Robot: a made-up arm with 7 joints.
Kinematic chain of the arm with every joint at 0, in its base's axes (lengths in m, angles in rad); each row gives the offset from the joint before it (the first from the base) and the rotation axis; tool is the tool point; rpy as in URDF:
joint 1: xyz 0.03 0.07 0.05 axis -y
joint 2: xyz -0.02 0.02 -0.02 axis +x
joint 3: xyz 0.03 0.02 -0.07 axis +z
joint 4: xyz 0 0.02 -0.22 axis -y
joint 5: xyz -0.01 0 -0.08 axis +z
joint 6: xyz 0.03 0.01 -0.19 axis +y
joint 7: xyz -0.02 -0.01 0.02 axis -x
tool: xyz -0.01 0 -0.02 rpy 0.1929 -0.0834 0.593
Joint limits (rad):
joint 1: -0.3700..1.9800
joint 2: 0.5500..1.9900
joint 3: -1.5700..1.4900
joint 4: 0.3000..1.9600
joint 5: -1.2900..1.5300
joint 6: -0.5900..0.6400
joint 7: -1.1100..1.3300
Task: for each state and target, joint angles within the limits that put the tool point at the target. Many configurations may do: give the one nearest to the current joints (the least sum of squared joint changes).
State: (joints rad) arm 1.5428 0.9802 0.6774 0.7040 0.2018 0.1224 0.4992
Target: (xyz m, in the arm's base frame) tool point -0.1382 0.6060 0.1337
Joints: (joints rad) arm 1.6033 1.7132 0.7472 0.4802 0.1950 -0.1954 0.3964
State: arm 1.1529 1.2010 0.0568 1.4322 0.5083 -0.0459 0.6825
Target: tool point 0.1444 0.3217 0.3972
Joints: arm 1.9533 0.8403 -0.1316 1.4893 0.5067 -0.1882 0.6362
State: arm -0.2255 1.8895 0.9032 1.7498 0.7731 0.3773 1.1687
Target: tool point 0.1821 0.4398 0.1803
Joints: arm -0.1866 1.3839 1.0377 1.4544 0.7715 0.3896 1.1738
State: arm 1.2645 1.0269 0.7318 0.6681 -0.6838 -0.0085 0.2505
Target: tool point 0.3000 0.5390 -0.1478
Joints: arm 0.7182 0.7577 0.8477 0.4884 -0.6881 0.1013 0.2652
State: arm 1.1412 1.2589 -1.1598 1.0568 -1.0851 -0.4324 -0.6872
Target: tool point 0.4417 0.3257 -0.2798
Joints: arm 0.7673 0.5893 -1.2502 0.4195 -1.0828 -0.5900 -0.5456
